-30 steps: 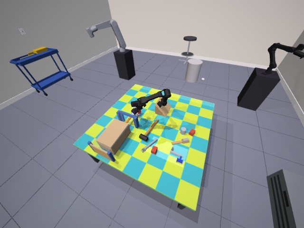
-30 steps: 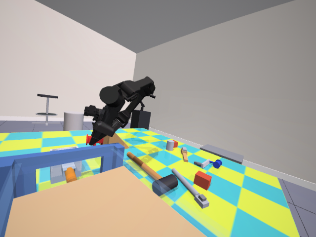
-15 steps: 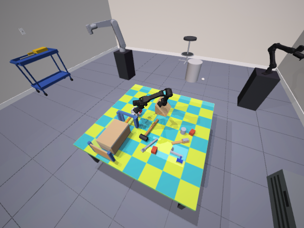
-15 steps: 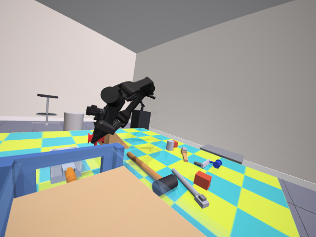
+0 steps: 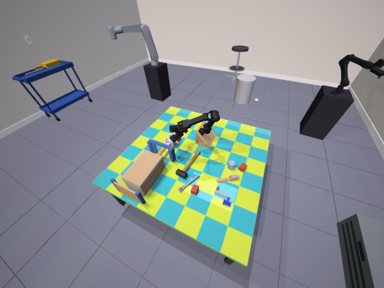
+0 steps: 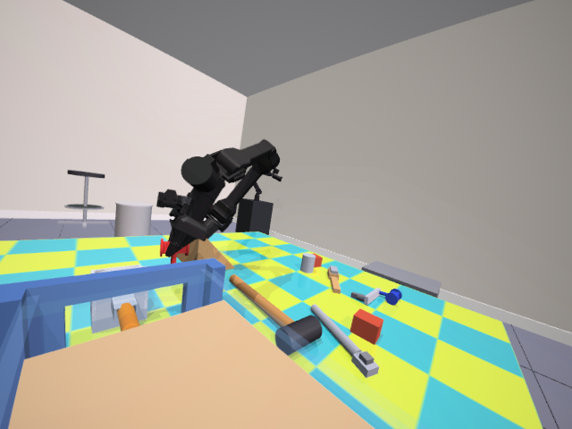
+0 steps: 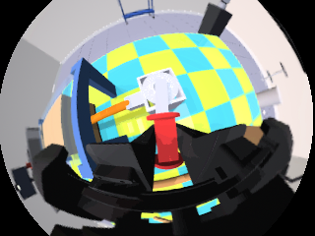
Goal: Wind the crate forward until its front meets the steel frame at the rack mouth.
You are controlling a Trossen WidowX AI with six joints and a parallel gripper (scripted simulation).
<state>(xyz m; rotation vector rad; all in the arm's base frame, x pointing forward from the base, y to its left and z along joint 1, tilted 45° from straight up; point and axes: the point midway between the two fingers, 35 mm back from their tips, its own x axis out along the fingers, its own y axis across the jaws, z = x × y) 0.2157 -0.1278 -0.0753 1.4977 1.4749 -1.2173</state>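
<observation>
My gripper tip is now 30 mm above the winch handle, 20 mm to the left of it and 10 mm past it. From my gripper tip the other things lie so: brush 560 mm to the left, 110 mm below, 110 mm ahead; red grip 10 mm to the left; grey winch 100 mm below, 90 mm to the right, 40 mm behind.
</observation>
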